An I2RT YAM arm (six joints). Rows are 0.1 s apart.
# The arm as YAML. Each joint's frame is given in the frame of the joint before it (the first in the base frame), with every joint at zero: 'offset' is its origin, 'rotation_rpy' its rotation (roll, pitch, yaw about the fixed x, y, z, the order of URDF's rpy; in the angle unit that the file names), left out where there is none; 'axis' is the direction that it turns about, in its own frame. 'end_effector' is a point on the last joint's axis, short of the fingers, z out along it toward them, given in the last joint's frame.
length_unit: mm
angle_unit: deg
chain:
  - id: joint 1
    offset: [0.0, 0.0, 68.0]
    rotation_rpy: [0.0, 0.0, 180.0]
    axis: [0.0, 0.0, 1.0]
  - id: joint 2
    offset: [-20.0, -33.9, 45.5]
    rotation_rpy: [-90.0, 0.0, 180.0]
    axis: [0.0, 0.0, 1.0]
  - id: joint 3
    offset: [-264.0, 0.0, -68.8]
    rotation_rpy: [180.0, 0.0, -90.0]
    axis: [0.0, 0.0, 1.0]
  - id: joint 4
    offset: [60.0, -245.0, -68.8]
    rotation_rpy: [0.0, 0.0, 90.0]
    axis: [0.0, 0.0, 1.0]
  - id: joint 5
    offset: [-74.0, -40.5, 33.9]
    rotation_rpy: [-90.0, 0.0, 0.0]
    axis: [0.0, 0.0, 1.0]
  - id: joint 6
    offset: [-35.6, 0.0, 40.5]
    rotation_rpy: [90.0, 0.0, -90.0]
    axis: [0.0, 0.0, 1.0]
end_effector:
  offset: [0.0, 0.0, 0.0]
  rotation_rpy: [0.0, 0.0, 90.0]
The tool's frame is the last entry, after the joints.
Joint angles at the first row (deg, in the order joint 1, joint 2, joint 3, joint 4, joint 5, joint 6):
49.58 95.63 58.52 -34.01 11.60 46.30
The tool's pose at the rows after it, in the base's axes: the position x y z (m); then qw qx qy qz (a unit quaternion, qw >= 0):
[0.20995 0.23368 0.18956 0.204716 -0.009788 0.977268 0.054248]
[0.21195 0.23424 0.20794 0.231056 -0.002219 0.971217 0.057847]
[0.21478 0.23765 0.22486 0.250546 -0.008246 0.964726 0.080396]
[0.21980 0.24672 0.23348 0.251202 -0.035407 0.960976 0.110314]
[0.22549 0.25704 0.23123 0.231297 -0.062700 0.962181 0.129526]
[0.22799 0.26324 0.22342 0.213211 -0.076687 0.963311 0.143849]
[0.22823 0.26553 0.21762 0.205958 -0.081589 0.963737 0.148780]
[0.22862 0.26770 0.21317 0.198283 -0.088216 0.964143 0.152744]
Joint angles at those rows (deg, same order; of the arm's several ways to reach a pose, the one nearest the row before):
49.57 94.02 60.42 -35.77 13.44 45.97
49.59 92.37 62.58 -37.16 15.55 46.14
49.57 91.19 64.64 -36.72 15.29 44.94
49.62 92.00 66.97 -35.36 12.29 42.14
49.61 94.50 69.17 -34.99 8.42 39.92
49.67 96.29 69.44 -33.81 5.50 39.12
49.77 97.05 69.00 -32.83 4.45 38.94
49.84 97.79 68.88 -32.28 3.39 38.52

